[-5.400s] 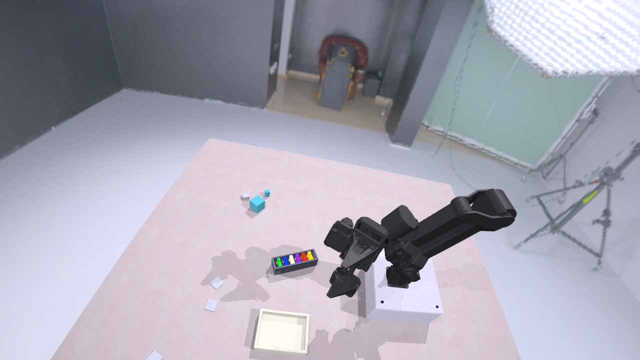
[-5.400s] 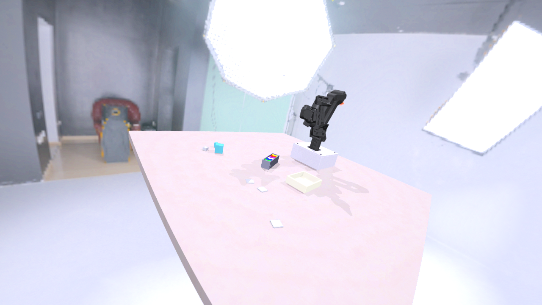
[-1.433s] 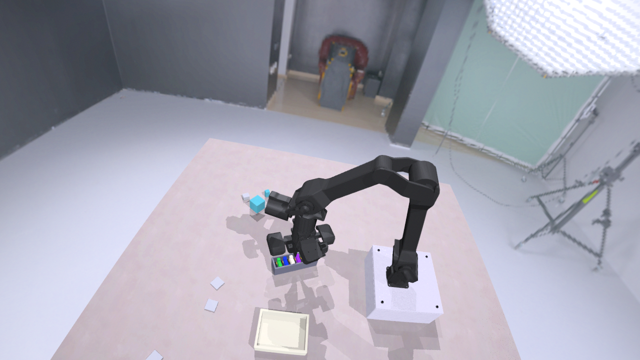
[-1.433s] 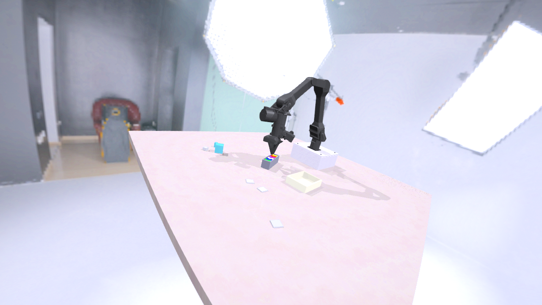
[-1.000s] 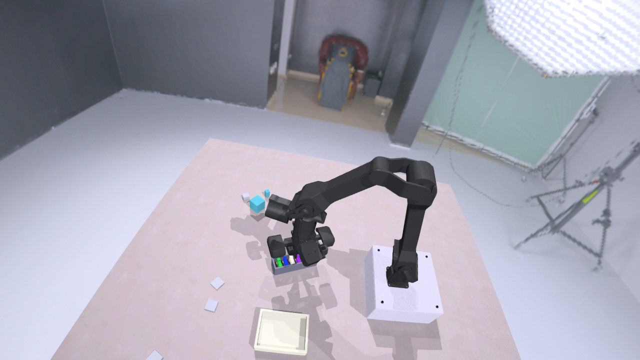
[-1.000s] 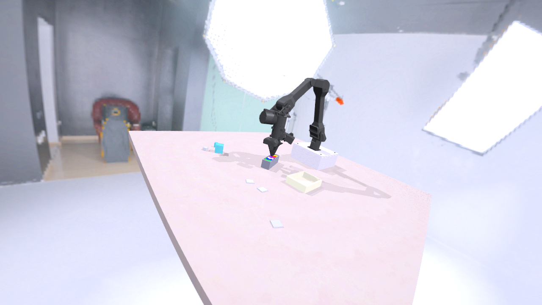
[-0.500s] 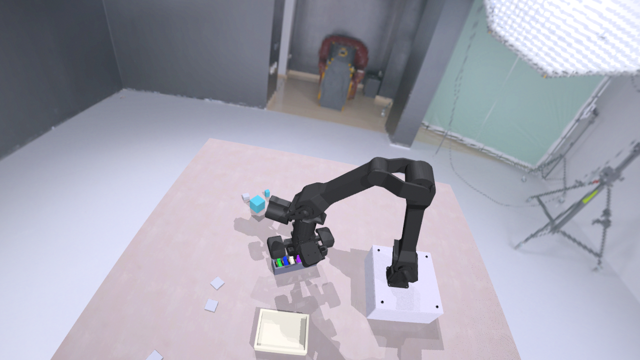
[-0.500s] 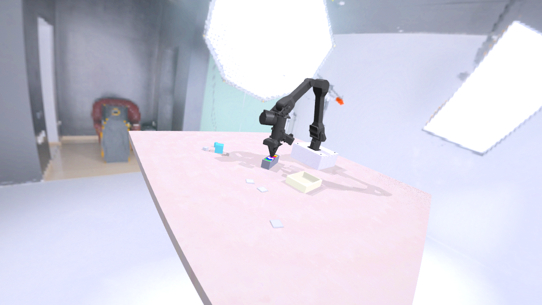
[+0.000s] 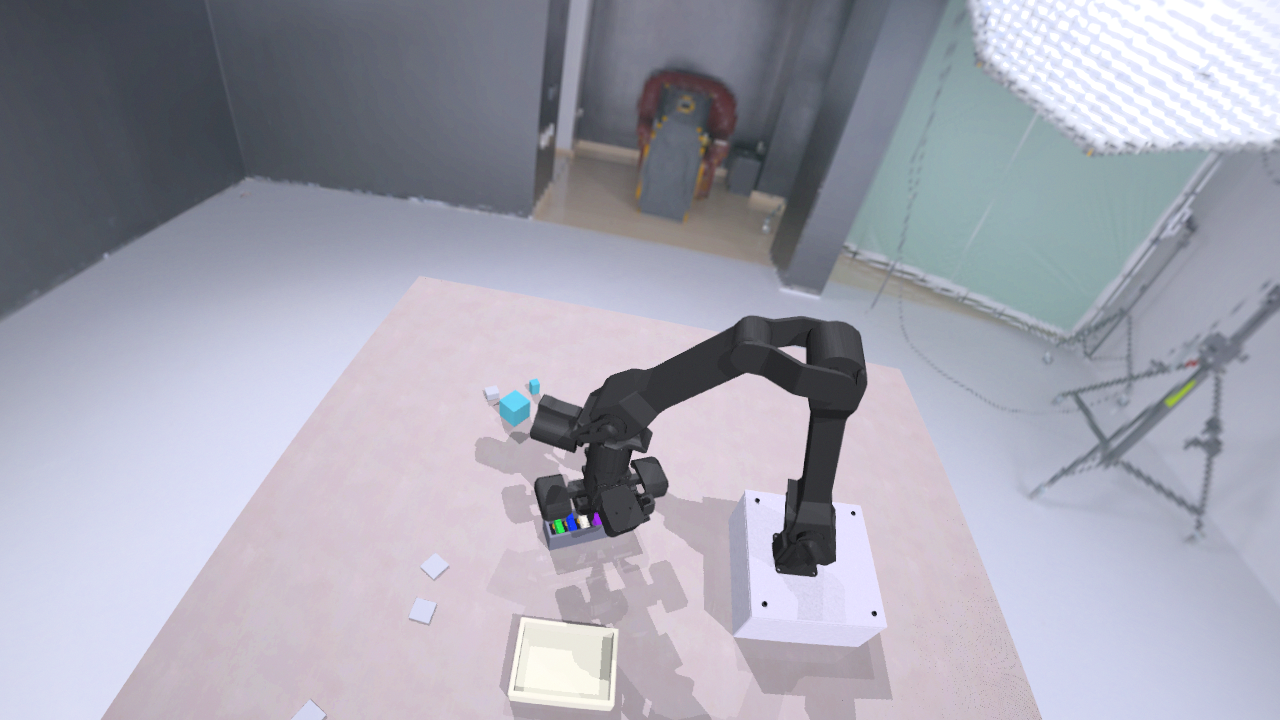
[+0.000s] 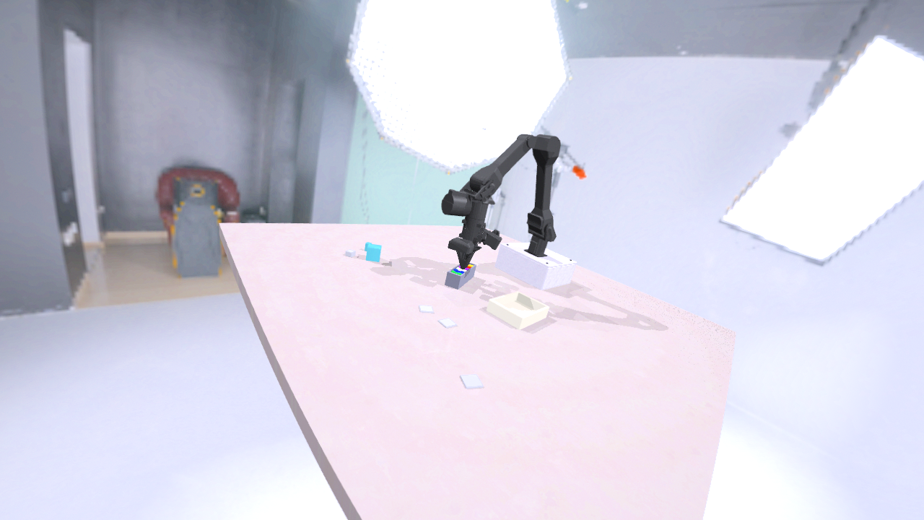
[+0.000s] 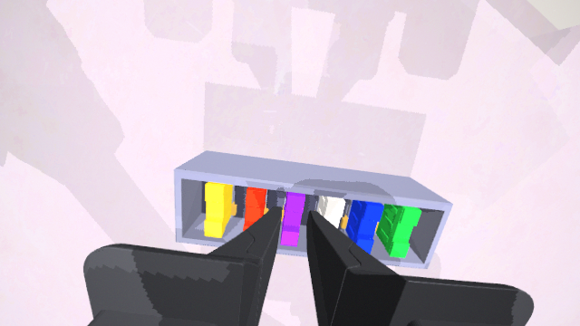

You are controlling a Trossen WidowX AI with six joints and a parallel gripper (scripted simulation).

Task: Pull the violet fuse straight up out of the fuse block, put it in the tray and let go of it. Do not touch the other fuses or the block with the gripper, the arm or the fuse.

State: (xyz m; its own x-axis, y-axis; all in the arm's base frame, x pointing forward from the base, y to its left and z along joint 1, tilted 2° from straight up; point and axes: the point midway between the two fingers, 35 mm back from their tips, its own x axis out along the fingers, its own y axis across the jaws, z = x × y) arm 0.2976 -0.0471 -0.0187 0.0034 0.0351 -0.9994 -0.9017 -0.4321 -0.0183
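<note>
Now: gripper tip 10 mm above the violet fuse. Round my gripper tip: white fuse 20 mm ahead, 10 mm to the left, 10 mm below; then red fuse 20 mm behind, 10 mm to the right, 10 mm below; then blue fuse 40 mm ahead, 20 mm to the left, 10 mm below.
</note>
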